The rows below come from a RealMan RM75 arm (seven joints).
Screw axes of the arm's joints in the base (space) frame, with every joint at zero. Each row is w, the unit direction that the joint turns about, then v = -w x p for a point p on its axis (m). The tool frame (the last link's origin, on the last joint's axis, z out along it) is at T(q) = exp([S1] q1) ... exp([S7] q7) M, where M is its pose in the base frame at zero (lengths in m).
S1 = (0, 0, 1, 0, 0, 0)
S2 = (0, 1, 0, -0.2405, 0, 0)
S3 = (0, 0, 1, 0, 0, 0)
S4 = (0, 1, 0, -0.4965, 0, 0)
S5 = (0, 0, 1, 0, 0, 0)
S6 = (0, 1, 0, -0.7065, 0, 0)
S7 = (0, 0, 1, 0, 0, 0)
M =
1 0 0 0
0 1 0 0
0 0 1 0.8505
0 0 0 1
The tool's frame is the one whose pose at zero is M.
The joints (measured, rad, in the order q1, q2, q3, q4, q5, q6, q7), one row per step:
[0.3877, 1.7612, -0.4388, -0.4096, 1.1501, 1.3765, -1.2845]
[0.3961, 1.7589, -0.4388, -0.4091, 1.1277, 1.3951, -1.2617]
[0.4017, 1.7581, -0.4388, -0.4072, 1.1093, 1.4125, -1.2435]
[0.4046, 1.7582, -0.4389, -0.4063, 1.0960, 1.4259, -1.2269]
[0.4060, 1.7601, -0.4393, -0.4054, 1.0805, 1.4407, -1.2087]
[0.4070, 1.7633, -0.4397, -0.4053, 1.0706, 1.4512, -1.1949]
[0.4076, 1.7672, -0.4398, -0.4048, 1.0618, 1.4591, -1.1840]
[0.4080, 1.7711, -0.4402, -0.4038, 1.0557, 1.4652, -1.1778]
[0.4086, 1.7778, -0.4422, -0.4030, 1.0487, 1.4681, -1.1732]
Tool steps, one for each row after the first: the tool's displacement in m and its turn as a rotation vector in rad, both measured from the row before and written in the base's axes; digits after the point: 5 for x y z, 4 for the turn. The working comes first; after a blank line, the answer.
Tool pose at each row, in the base's axes (x y z in m, rotation vector in rad; the steps are taken from these numbers as rounded here):
[0.39808, 0.30784, 0.12975, -1.9574, 1.4902, 0.7053]
[0.39505, 0.30830, 0.12789, -1.9777, 1.5165, 0.7018]
[0.39269, 0.30775, 0.12548, -1.9952, 1.5420, 0.6999]
[0.39117, 0.30681, 0.12350, -2.0053, 1.5658, 0.6996]
[0.38991, 0.30486, 0.12043, -2.0156, 1.5957, 0.6980]
[0.38872, 0.30350, 0.11758, -2.0221, 1.6186, 0.6993]
[0.38781, 0.30217, 0.11458, -2.0272, 1.6388, 0.7000]
[0.38697, 0.30105, 0.11174, -2.0326, 1.6532, 0.7011]
[0.38616, 0.29994, 0.10748, -2.0388, 1.6678, 0.6992]

[-0.00303, 0.00046, -0.00186, -0.0289, 0.0134, -0.0002]
[-0.00236, -0.00055, -0.00241, -0.0262, 0.0138, -0.0009]
[-0.00152, -0.00094, -0.00198, -0.0199, 0.0128, -0.0040]
[-0.00126, -0.00195, -0.00307, -0.0238, 0.0149, -0.0066]
[-0.00119, -0.00136, -0.00285, -0.0167, 0.0129, -0.0051]
[-0.00091, -0.00133, -0.00300, -0.0145, 0.0109, -0.0049]
[-0.00084, -0.00112, -0.00284, -0.0113, 0.0086, -0.0023]
[-0.00081, -0.00111, -0.00426, -0.0127, 0.0069, -0.0025]

